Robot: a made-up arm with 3 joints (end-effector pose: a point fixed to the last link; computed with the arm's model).
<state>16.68 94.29 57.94</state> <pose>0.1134 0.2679 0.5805 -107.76 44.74 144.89</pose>
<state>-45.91 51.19 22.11</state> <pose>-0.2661 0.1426 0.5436 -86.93 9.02 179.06</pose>
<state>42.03 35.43 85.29</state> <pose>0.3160 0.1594 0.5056 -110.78 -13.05 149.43</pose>
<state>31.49 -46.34 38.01</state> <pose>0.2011 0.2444 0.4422 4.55 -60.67 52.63</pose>
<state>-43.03 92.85 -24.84</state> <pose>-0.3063 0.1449 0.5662 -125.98 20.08 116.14</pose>
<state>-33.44 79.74 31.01</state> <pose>-0.2160 0.1900 0.5668 -107.74 29.47 168.82</pose>
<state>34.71 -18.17 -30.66</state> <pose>0.2642 0.2434 0.4833 -9.17 10.47 75.66</pose>
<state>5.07 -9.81 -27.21</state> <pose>0.0557 0.3052 0.4910 -18.30 10.54 103.95</pose>
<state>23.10 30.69 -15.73</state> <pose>0.1844 0.2723 0.5300 -60.51 15.18 82.23</pose>
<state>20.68 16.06 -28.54</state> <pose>0.1732 0.2842 0.5165 -43.30 20.21 81.21</pose>
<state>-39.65 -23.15 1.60</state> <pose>-0.2463 0.1771 0.4736 -16.86 -21.36 149.57</pose>
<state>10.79 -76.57 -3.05</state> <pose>0.0436 0.3000 0.4499 42.10 -28.22 74.85</pose>
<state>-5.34 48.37 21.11</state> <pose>-0.0187 0.2761 0.5410 -84.71 7.26 137.87</pose>
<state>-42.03 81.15 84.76</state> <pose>-0.2360 0.1670 0.5731 -98.49 31.14 -124.76</pose>
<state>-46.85 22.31 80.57</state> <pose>-0.2436 0.1561 0.4867 -110.56 -26.43 -125.33</pose>
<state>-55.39 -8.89 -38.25</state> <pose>-0.3324 0.1082 0.4915 -15.21 21.09 163.48</pose>
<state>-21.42 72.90 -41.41</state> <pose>-0.1678 0.2682 0.5605 -105.13 22.95 85.68</pose>
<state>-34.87 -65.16 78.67</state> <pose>-0.2692 0.1523 0.4214 92.04 -64.43 12.61</pose>
